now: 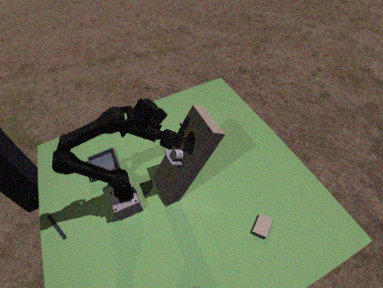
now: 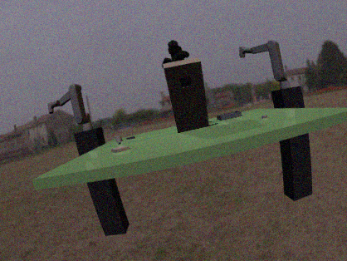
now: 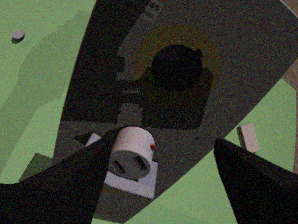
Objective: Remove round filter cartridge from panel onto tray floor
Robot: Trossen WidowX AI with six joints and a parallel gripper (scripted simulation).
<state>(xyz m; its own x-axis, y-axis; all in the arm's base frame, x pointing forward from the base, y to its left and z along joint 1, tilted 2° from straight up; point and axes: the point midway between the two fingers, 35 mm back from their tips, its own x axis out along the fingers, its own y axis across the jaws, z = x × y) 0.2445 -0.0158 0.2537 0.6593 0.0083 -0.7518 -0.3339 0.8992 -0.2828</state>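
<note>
The round filter cartridge lies 100 mm below my gripper tip. Round my gripper tip: small tan block: 370 mm to the right, 310 mm below, 210 mm ahead; then grey framed box: 330 mm behind, 300 mm below, 290 mm to the left.
</note>
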